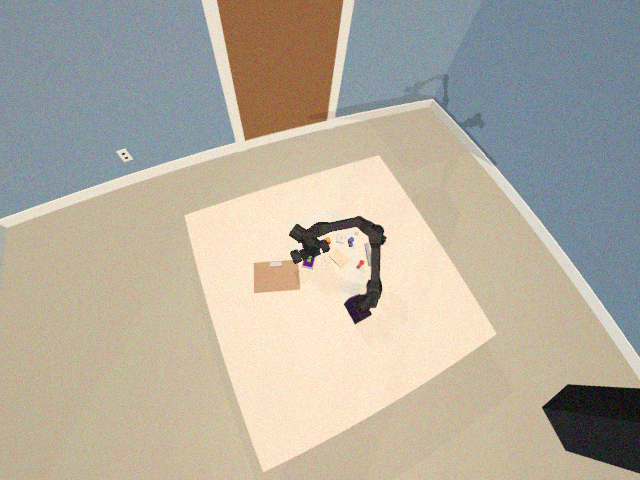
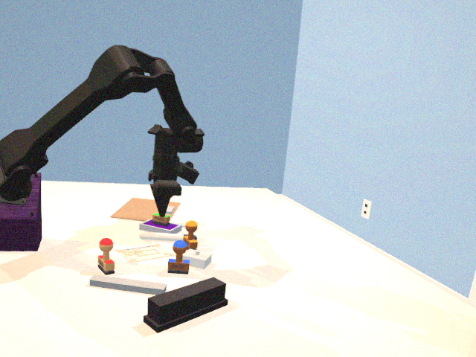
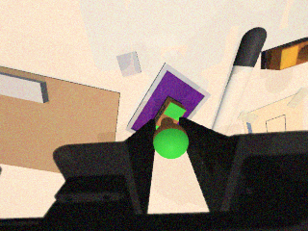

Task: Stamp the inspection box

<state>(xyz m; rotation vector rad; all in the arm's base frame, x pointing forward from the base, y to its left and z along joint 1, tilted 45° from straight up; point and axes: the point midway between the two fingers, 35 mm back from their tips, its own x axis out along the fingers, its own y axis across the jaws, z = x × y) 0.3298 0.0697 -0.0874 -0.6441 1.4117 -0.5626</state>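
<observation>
My gripper tip is now 30 mm above the purple ink pad. Round my gripper tip: white pen 80 mm to the right, 30 mm below, 30 mm ahead; then orange-knobbed stamp 120 mm to the right, 50 mm ahead, 20 mm below; then green-knobbed stamp right at my gripper tip.
</observation>
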